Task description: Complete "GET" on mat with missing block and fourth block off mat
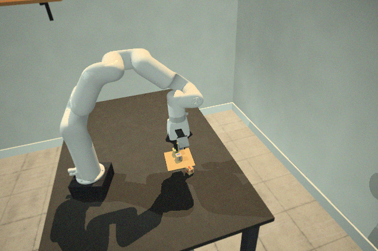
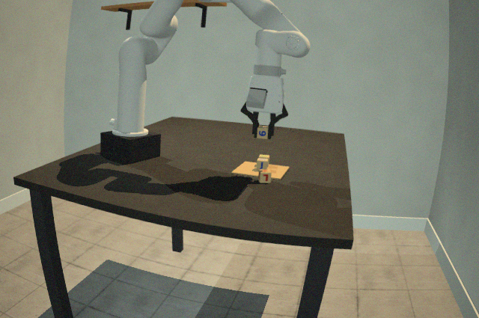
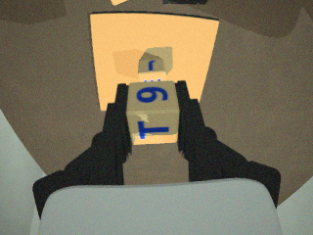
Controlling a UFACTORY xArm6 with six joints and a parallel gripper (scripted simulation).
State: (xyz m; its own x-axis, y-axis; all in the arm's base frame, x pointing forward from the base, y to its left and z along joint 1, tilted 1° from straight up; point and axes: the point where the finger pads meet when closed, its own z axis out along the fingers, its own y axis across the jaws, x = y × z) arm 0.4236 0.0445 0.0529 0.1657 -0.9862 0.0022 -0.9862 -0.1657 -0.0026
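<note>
My gripper is now 12 cm above the mat, 4 cm to the right of it and 1 cm past it. From my hand the other things lie so: block: 11 cm below, 6 cm to the right, 3 cm ahead.
</note>
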